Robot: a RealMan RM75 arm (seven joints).
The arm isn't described. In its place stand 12 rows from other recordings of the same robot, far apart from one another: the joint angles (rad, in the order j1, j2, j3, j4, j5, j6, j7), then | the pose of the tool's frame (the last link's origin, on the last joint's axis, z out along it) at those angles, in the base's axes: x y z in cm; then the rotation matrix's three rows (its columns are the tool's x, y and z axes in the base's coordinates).
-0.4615 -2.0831 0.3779 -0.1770 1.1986 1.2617 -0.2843 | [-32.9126, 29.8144, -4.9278], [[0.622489, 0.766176, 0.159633], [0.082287, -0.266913, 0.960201], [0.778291, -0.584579, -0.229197]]
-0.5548 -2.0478 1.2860 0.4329 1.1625 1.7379 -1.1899 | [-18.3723, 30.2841, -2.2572], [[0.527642, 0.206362, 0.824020], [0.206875, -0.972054, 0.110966], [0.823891, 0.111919, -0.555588]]
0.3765 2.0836 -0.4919 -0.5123 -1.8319 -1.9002 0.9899 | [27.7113, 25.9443, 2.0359], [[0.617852, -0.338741, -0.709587], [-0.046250, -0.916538, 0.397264], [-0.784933, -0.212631, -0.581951]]
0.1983 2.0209 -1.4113 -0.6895 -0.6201 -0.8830 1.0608 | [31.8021, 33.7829, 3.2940], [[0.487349, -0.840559, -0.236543], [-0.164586, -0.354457, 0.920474], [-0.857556, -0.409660, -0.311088]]
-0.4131 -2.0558 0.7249 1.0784 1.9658 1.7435 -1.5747 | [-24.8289, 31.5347, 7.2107], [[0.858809, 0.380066, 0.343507], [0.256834, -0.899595, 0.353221], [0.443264, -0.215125, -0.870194]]
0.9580 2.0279 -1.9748 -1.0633 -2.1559 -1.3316 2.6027 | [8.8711, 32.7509, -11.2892], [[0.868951, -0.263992, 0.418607], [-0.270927, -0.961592, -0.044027], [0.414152, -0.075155, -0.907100]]
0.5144 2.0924 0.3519 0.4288 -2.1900 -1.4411 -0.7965 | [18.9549, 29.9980, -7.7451], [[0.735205, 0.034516, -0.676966], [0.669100, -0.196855, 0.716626], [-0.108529, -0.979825, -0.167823]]
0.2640 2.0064 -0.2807 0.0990 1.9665 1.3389 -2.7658 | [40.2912, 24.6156, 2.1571], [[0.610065, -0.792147, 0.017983], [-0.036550, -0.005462, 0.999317], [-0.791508, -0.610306, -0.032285]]
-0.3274 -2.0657 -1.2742 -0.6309 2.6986 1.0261 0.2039 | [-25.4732, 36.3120, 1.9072], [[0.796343, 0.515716, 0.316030], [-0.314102, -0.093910, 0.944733], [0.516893, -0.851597, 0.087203]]
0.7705 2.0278 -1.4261 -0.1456 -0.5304 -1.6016 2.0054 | [15.5837, 37.6427, 0.0835], [[-0.206637, -0.474769, -0.855509], [-0.770210, -0.460297, 0.441478], [-0.603389, 0.750147, -0.270557]]
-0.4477 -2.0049 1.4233 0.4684 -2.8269 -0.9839 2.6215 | [-27.5813, 39.3667, 4.3437], [[0.692249, 0.626861, 0.357542], [-0.145156, -0.364369, 0.919872], [0.706909, -0.688680, -0.161242]]
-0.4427 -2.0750 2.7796 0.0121 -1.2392 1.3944 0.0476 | [-32.7802, 31.3337, 0.4885], [[0.866358, 0.417618, 0.273897], [-0.219896, -0.173431, 0.959983], [0.448408, -0.891918, -0.058421]]
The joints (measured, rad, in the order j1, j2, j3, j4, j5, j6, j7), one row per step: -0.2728, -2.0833, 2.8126, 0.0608, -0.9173, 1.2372, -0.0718; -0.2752, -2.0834, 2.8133, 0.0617, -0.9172, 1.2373, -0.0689; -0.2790, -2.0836, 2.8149, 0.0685, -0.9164, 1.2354, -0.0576; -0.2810, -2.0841, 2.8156, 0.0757, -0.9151, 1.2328, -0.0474; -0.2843, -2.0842, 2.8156, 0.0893, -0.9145, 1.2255, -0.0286; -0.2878, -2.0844, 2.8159, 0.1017, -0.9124, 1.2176, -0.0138; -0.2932, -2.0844, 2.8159, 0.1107, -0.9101, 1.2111, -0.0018; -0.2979, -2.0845, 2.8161, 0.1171, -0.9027, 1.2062, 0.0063; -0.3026, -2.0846, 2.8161, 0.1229, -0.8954, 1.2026, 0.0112; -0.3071, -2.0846, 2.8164, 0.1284, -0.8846, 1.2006, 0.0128; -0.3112, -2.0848, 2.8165, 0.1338, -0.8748, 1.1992, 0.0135; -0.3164, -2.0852, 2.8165, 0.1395, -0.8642, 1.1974, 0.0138; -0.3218, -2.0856, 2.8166, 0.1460, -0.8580, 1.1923, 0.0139; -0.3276, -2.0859, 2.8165, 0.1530, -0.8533, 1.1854, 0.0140; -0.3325, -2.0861, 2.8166, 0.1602, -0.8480, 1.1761, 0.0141; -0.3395, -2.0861, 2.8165, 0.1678, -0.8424, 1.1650, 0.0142; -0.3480, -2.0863, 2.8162, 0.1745, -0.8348, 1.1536, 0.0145
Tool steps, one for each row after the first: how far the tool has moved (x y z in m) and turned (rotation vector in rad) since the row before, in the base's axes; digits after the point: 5 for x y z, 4 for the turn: 0.00085, 0.00083, -0.00027, -0.0003, 0.0018, -0.0044; 0.00233, 0.00132, -0.00155, -0.0018, 0.0048, -0.0102; 0.00198, 0.00067, -0.00172, -0.0020, 0.0034, -0.0073; 0.00293, 0.00135, -0.00269, -0.0019, 0.0071, -0.0097; 0.00281, 0.00123, -0.00276, -0.0041, 0.0054, -0.0085; 0.00266, 0.00185, -0.00204, -0.0035, 0.0057, -0.0094; 0.00245, 0.00119, -0.00212, -0.0072, 0.0053, -0.0107; 0.00248, 0.00119, -0.00190, -0.0069, 0.0024, -0.0100; 0.00276, 0.00084, -0.00209, -0.0097, 0.0003, -0.0118; 0.00271, 0.00074, -0.00197, -0.0087, -0.0012, -0.0107; 0.00312, 0.00101, -0.00218, -0.0095, -0.0015, -0.0119; 0.00272, 0.00133, -0.00206, -0.0078, -0.0019, -0.0072; 0.00261, 0.00157, -0.00203, -0.0073, -0.0018, -0.0055; 0.00215, 0.00118, -0.00225, -0.0088, -0.0002, -0.0034; 0.00252, 0.00185, -0.00234, -0.0096, 0.0007, -0.0045; 0.00284, 0.00215, -0.00247, -0.0108, 0.0024, -0.0068
